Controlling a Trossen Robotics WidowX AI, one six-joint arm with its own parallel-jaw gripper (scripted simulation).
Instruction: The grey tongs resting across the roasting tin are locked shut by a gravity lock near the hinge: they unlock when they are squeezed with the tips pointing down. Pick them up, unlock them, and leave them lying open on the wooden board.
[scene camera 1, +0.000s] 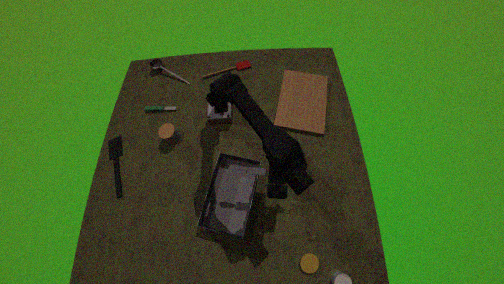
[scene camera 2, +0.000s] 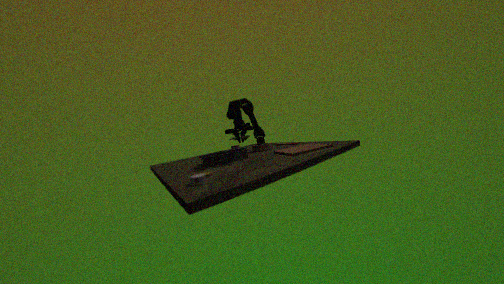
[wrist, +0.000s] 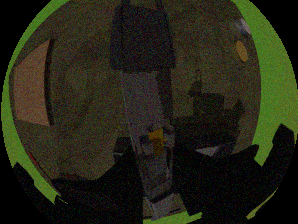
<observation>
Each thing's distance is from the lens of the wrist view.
my gripper (wrist: 150, 141): 0.10 m
wooden board (wrist: 33, 105): 0.38 m
</observation>
